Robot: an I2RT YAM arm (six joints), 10 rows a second.
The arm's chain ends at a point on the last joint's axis. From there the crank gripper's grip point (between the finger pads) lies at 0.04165 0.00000 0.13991 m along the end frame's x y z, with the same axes.
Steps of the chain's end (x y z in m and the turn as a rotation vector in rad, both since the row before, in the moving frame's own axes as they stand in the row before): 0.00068 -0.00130 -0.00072 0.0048 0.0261 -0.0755; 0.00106 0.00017 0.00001 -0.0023 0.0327 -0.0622; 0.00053 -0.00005 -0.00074 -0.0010 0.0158 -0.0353; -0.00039 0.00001 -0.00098 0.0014 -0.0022 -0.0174; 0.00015 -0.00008 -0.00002 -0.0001 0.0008 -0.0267
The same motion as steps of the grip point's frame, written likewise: 0.00417 -0.00525 -0.00186 0.0048 0.0261 -0.0755; 0.00554 -0.00224 -0.00142 -0.0023 0.0327 -0.0622; 0.00271 -0.00142 -0.00141 -0.0010 0.0158 -0.0353; -0.00071 -0.00091 -0.00089 0.0014 -0.0022 -0.0174; 0.00025 -0.00118 -0.00005 -0.0001 0.0008 -0.0267
